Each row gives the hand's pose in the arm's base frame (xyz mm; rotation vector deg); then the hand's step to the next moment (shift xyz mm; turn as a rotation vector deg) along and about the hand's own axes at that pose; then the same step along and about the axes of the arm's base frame.
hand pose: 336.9 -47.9 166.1 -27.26 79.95 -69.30
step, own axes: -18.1 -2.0 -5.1 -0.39 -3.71 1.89
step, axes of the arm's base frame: -0.8 16.4 9.4 0.48 -1.81 3.74
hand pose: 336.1 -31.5 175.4 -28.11 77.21 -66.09
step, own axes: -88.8 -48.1 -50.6 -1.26 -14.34 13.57
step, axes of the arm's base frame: -47.9 72.2 72.5 7.55 -9.24 15.78
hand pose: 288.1 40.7 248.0 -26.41 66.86 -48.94
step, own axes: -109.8 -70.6 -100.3 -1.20 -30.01 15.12
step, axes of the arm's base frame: -132.7 53.4 81.5 3.66 -19.06 27.46
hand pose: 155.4 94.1 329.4 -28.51 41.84 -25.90
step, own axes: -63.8 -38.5 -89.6 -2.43 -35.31 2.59
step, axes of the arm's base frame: -114.9 -19.5 -2.7 -7.30 -25.94 23.09
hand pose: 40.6 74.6 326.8 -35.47 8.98 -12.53
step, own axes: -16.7 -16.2 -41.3 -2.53 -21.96 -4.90
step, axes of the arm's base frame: -27.3 -31.7 -22.3 -6.89 -19.50 9.21
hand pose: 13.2 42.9 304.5 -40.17 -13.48 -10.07
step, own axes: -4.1 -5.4 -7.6 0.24 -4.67 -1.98
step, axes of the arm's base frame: -4.0 -8.7 -3.4 -0.57 -4.82 1.48
